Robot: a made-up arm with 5 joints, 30 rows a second.
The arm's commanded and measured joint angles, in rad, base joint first. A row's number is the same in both.
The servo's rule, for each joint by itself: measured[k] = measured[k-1] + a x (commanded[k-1-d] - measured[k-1]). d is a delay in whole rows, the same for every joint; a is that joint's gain. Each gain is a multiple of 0.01, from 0.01 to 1. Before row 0 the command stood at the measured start. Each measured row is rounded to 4 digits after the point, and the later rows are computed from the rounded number. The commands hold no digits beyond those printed.
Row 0, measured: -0.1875, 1.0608, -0.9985, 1.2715, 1.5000
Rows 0 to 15, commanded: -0.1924, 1.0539, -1.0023, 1.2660, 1.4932; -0.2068, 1.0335, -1.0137, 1.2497, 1.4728; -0.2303, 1.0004, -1.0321, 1.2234, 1.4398; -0.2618, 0.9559, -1.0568, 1.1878, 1.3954; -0.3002, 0.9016, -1.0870, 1.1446, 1.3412; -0.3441, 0.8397, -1.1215, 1.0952, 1.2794; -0.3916, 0.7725, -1.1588, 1.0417, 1.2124; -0.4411, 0.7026, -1.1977, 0.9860, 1.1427; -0.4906, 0.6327, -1.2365, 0.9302, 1.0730; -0.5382, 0.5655, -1.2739, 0.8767, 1.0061; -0.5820, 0.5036, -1.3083, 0.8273, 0.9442; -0.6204, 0.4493, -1.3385, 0.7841, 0.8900; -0.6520, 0.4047, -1.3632, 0.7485, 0.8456; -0.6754, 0.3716, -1.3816, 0.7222, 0.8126; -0.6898, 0.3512, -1.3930, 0.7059, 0.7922; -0.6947, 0.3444, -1.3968, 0.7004, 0.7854
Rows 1 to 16, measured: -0.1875, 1.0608, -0.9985, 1.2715, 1.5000; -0.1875, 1.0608, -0.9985, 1.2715, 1.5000; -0.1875, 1.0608, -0.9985, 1.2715, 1.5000; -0.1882, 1.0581, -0.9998, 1.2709, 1.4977; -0.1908, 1.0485, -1.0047, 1.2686, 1.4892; -0.1963, 1.0297, -1.0143, 1.2636, 1.4724; -0.2055, 1.0009, -1.0292, 1.2553, 1.4462; -0.2188, 0.9622, -1.0494, 1.2431, 1.4105; -0.2363, 0.9144, -1.0746, 1.2268, 1.3659; -0.2580, 0.8591, -1.1041, 1.2064, 1.3137; -0.2836, 0.7981, -1.1369, 1.1822, 1.2556; -0.3126, 0.7336, -1.1718, 1.1545, 1.1935; -0.3442, 0.6680, -1.2075, 1.1239, 1.1298; -0.3775, 0.6039, -1.2428, 1.0913, 1.0667; -0.4115, 0.5436, -1.2763, 1.0575, 1.0066; -0.4452, 0.4894, -1.3067, 1.0235, 0.9519
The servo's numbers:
d 3
a 0.14 0.39 0.35 0.11 0.34

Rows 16 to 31, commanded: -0.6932, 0.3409, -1.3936, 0.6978, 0.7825; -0.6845, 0.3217, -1.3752, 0.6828, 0.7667; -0.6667, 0.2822, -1.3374, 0.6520, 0.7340; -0.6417, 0.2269, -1.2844, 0.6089, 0.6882; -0.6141, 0.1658, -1.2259, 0.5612, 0.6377; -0.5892, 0.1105, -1.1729, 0.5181, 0.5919; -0.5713, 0.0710, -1.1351, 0.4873, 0.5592; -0.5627, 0.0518, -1.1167, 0.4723, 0.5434; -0.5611, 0.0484, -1.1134, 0.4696, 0.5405; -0.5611, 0.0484, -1.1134, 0.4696, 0.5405; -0.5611, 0.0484, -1.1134, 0.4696, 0.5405; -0.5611, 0.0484, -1.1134, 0.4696, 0.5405; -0.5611, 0.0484, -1.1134, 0.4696, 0.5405; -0.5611, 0.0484, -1.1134, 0.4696, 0.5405; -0.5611, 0.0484, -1.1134, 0.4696, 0.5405; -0.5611, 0.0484, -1.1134, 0.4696, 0.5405
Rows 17 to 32, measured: -0.4774, 0.4435, -1.3329, 0.9904, 0.9045; -0.5071, 0.4075, -1.3539, 0.9591, 0.8663; -0.5334, 0.3829, -1.3689, 0.9306, 0.8388; -0.5558, 0.3665, -1.3775, 0.9050, 0.8197; -0.5738, 0.3490, -1.3767, 0.8806, 0.8017; -0.5868, 0.3229, -1.3629, 0.8555, 0.7787; -0.5945, 0.2855, -1.3354, 0.8284, 0.7479; -0.5972, 0.2388, -1.2971, 0.7990, 0.7104; -0.5961, 0.1888, -1.2536, 0.7681, 0.6701; -0.5926, 0.1429, -1.2121, 0.7372, 0.6324; -0.5884, 0.1074, -1.1787, 0.7081, 0.6021; -0.5846, 0.0844, -1.1558, 0.6819, 0.5812; -0.5813, 0.0704, -1.1410, 0.6585, 0.5674; -0.5785, 0.0618, -1.1313, 0.6377, 0.5583; -0.5761, 0.0566, -1.1250, 0.6192, 0.5522; -0.5740, 0.0534, -1.1209, 0.6027, 0.5482
